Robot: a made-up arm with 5 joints.
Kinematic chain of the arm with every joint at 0, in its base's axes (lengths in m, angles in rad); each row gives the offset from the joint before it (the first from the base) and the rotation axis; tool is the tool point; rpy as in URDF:
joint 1: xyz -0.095 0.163 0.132 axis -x
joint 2: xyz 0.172 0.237 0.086 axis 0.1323 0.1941 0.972
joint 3: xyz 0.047 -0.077 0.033 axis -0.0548 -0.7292 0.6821
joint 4: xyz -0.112 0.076 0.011 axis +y
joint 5: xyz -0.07 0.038 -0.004 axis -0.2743 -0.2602 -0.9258
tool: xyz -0.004 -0.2 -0.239 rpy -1.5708 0 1.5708
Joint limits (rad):
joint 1: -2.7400..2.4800
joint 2: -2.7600..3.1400
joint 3: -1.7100..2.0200
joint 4: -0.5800..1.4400
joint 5: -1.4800..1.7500
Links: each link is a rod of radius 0.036 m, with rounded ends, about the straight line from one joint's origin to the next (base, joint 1, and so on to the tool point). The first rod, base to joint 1, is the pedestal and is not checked.
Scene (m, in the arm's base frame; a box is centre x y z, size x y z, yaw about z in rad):
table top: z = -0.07
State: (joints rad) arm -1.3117 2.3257 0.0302 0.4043 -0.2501
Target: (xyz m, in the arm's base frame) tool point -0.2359 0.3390 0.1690
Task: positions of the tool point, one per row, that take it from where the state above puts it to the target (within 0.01 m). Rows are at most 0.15 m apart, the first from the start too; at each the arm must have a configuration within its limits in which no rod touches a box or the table.
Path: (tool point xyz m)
1: 0.2069 0.3138 0.1428
2: 0.1464 0.2659 0.0871
3: 0.0677 0.2198 0.0655
4: -0.0211 0.1933 0.0759
5: -0.1094 0.2013 0.1082
6: -0.1849 0.2509 0.1455
7: -0.2359 0.3390 0.1690

